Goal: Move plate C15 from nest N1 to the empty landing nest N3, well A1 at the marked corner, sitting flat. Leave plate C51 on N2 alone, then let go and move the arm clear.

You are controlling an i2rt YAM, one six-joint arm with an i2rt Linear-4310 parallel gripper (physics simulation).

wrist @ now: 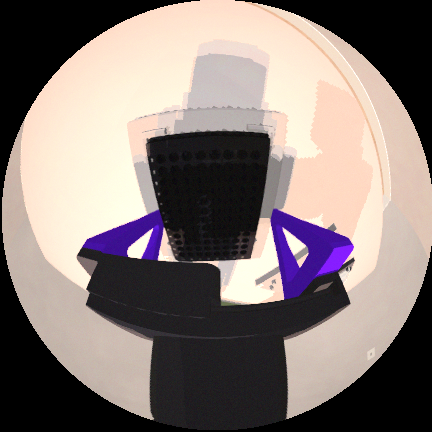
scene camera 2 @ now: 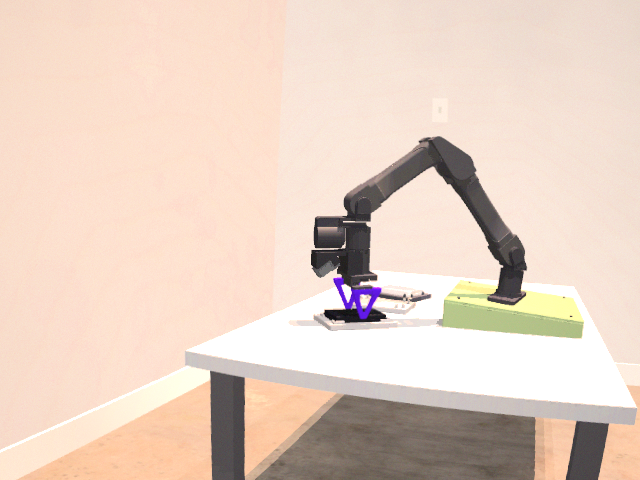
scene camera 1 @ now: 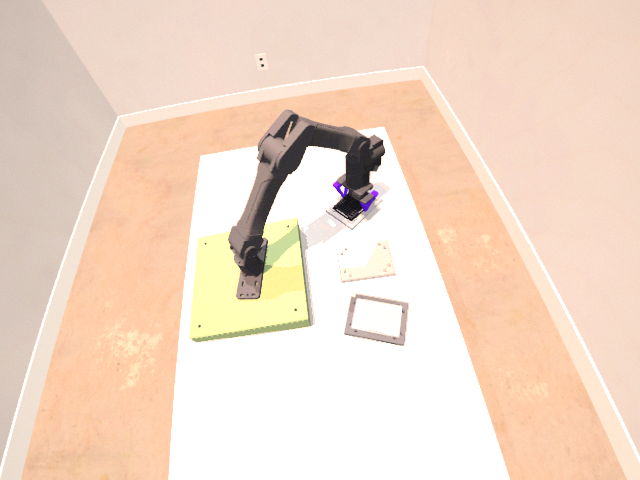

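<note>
A black well plate (scene camera 1: 345, 207) (scene camera 2: 336, 314) (wrist: 215, 190) lies flat on a light nest (scene camera 1: 342, 217) (scene camera 2: 336, 326) (wrist: 137, 132) at the table's far end in scene camera 1. No label can be read. My gripper (scene camera 1: 356, 203) (scene camera 2: 356, 312) (wrist: 217, 214) is open and points down, with its purple fingertips low on either side of this plate. Contact cannot be told. A white nest with small pegs (scene camera 1: 356, 271) (scene camera 2: 399, 308) bears no visible plate. A grey nest (scene camera 1: 374, 338) (scene camera 2: 424, 296) has a white plate-like area (scene camera 1: 377, 316) (scene camera 2: 400, 290) within its frame.
The arm's base stands on a yellow-green block (scene camera 1: 222, 289) (scene camera 2: 516, 324) beside the nests. The white table (scene camera 1: 310, 413) (scene camera 2: 413, 361) has its edge beyond the black plate. The pegged nest lies between the other two nests.
</note>
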